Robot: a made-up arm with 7 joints. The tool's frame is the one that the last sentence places.
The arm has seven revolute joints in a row. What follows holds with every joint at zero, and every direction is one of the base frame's.
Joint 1 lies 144.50 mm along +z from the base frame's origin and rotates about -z.
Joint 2 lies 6.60 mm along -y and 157.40 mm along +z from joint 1 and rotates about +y.
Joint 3 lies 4.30 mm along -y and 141.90 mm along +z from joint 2 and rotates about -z.
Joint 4 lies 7.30 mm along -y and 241.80 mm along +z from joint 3 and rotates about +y.
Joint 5 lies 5.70 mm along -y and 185.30 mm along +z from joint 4 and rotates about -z.
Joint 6 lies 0.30 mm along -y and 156.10 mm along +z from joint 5 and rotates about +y.
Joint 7 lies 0.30 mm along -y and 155.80 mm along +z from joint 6 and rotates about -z.
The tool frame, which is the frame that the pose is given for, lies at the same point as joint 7; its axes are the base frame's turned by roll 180.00, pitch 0.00 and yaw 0.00 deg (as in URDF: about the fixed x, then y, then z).
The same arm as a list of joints. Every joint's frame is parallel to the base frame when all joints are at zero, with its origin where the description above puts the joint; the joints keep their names.
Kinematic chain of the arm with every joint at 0, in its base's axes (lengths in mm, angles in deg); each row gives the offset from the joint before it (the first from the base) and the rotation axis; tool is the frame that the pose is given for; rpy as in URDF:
joint 1: xyz 0.0 0.0 144.5 axis -z
joint 2: xyz 0.0 -6.6 157.4 axis +y
joint 3: xyz 0.0 -4.3 141.9 axis -z
joint 4: xyz 0.0 -7.3 241.8 axis +y
joint 5: xyz 0.0 -5.7 185.3 axis -z
joint 6: xyz 0.0 -0.3 156.1 axis +y
joint 7: xyz 0.0 -0.3 155.8 axis -z
tool: xyz 0.0 0.0 0.0 rpy 180.00 0.00 0.00

